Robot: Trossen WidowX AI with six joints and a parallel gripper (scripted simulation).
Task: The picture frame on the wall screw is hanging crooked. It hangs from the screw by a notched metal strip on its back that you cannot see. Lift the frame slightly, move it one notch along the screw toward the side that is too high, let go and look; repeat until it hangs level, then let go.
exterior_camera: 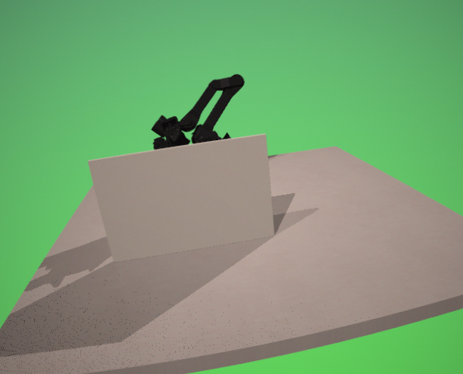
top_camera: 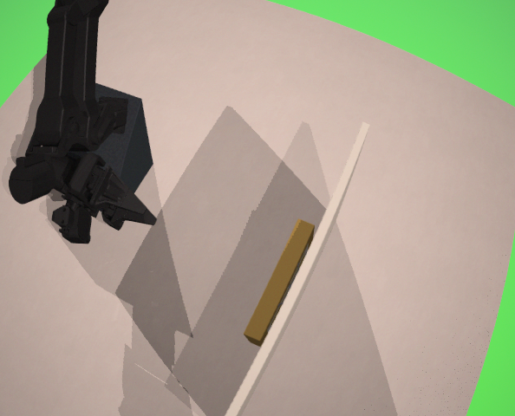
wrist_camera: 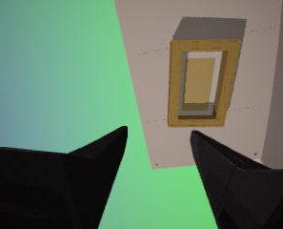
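Now: the picture frame 20 cm ahead of my gripper tip, 9 cm below it and 1 cm to the right of it. From my gripper tip the other things lie so: thin upright wall (21 cm ahead, 10 cm below, 2 cm to the right).
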